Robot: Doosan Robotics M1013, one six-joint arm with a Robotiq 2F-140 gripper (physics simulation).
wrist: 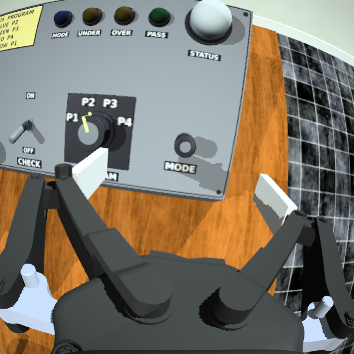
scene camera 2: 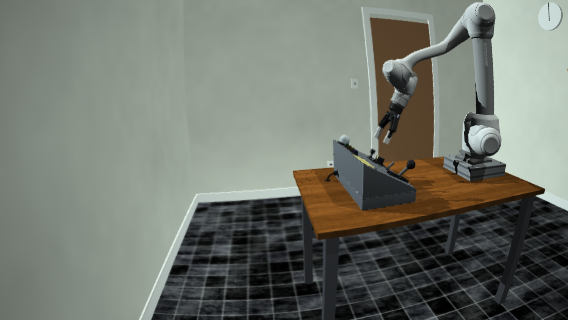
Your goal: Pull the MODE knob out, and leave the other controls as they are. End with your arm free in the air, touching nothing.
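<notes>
The MODE knob (wrist: 185,145) is a small round black knob with a grey centre, above its MODE label at the lower right of the sloped grey control panel (scene camera 2: 347,167) (wrist: 155,70). It also shows small and dark in the scene view (scene camera 2: 372,151), standing up from the panel. My gripper (scene camera 2: 382,136) (wrist: 182,174) is wide open and empty, in the air above the panel and apart from it. In the wrist view the knob lies between the directions of the two pale fingertips, a little beyond them; the left fingertip overlaps the lower edge of the PROGRAM dial plate.
The PROGRAM dial (wrist: 90,132) is left of the MODE knob. The CHECK toggle (wrist: 21,131) is farther left. Indicator lamps and a white STATUS dome (wrist: 210,21) line the top. A ball-ended lever (scene camera 2: 410,164) rises from the panel's near side. The panel stands on a wooden table (scene camera 2: 435,200).
</notes>
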